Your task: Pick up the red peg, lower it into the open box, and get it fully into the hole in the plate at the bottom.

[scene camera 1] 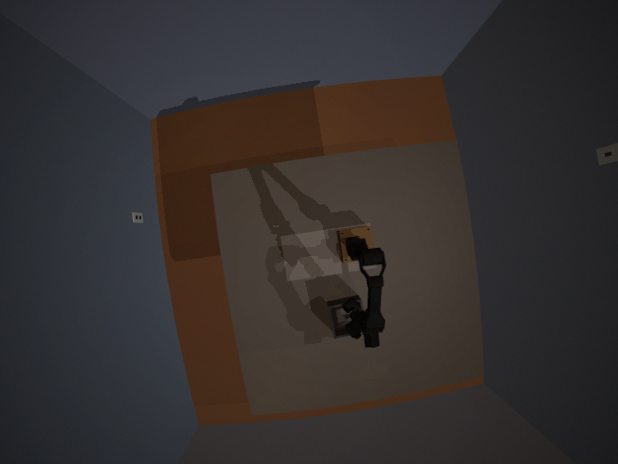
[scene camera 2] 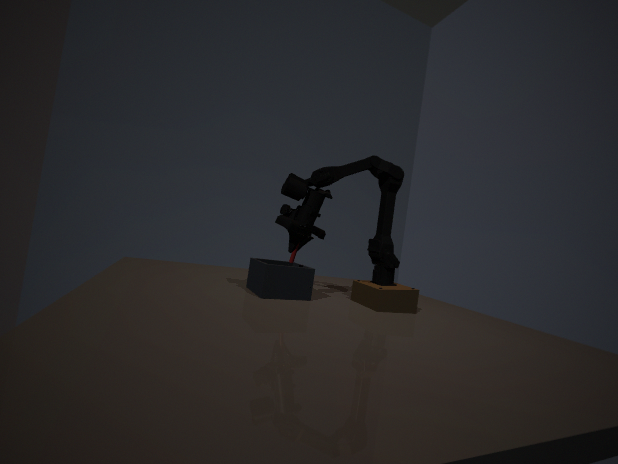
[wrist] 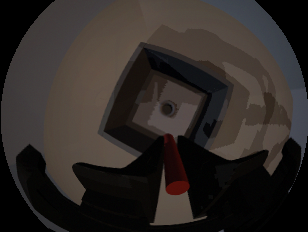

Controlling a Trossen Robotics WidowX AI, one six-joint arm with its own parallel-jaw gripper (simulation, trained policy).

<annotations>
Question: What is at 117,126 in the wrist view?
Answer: A dark box.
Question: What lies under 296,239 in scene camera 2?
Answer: My gripper.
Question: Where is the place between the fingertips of my gripper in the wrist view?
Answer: At 170,139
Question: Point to a plate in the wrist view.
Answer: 183,103
</annotations>
